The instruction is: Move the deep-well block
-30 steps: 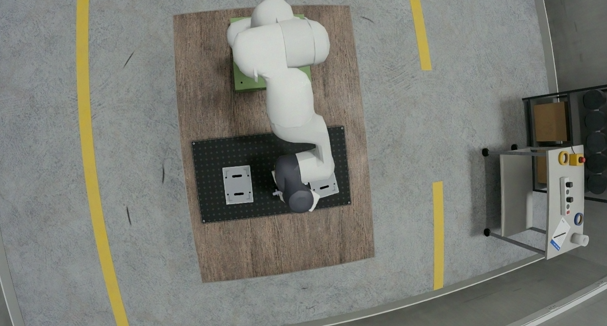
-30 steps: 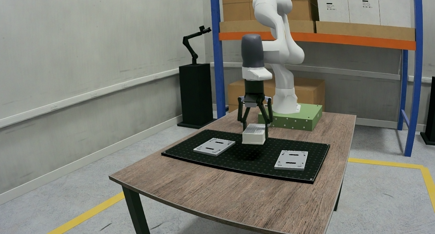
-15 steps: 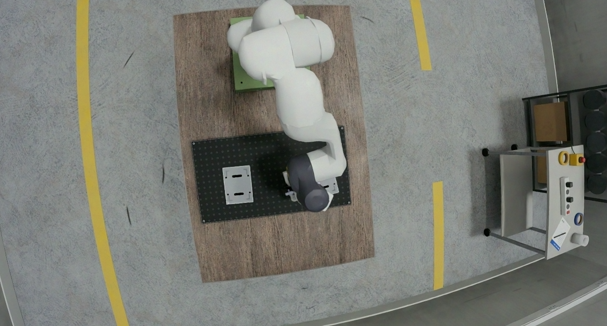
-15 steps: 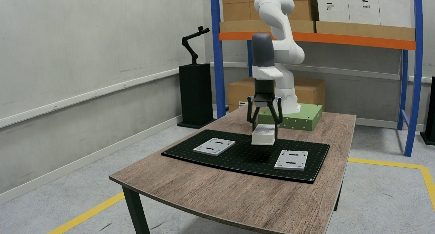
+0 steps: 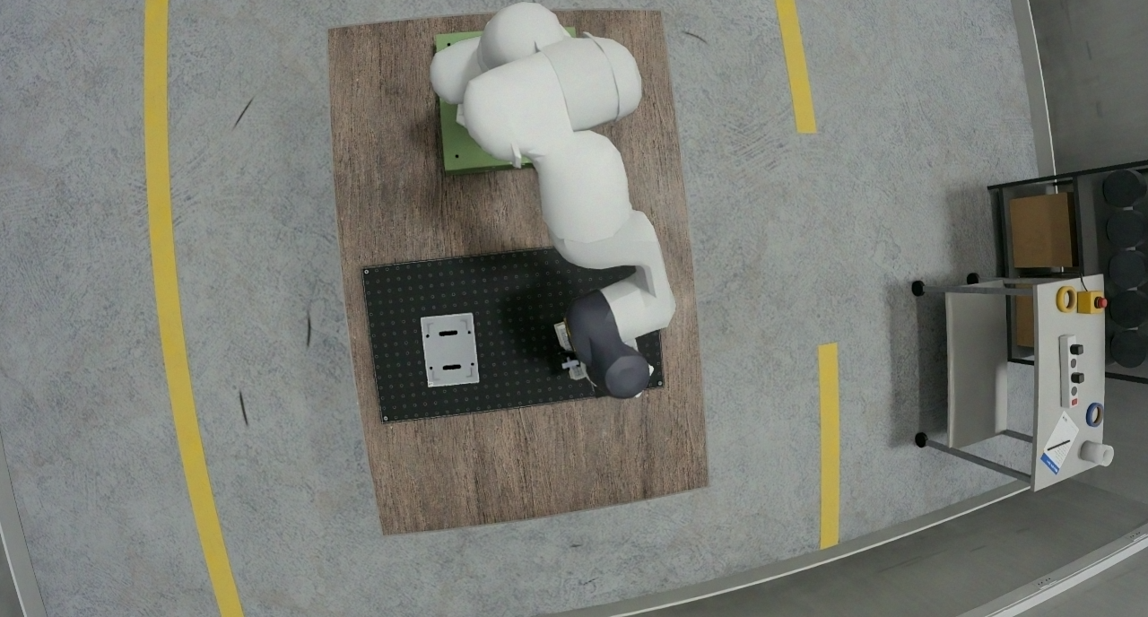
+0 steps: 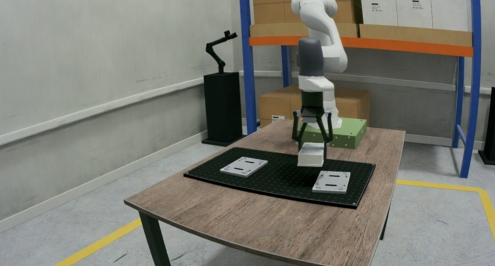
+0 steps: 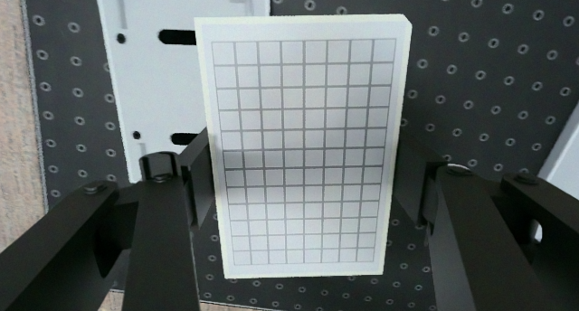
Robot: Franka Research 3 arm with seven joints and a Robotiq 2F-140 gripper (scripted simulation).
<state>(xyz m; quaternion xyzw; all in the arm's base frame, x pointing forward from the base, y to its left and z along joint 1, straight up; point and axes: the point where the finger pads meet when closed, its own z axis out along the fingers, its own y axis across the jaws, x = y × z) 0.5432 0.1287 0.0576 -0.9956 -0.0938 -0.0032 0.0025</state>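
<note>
My hand is 10 cm above the nest N2 and 8 cm to the right of it. Round my hand: nest N1: 29 cm to the right, 10 cm below, 2 cm behind; then white deep-well block: 1 cm below.
</note>
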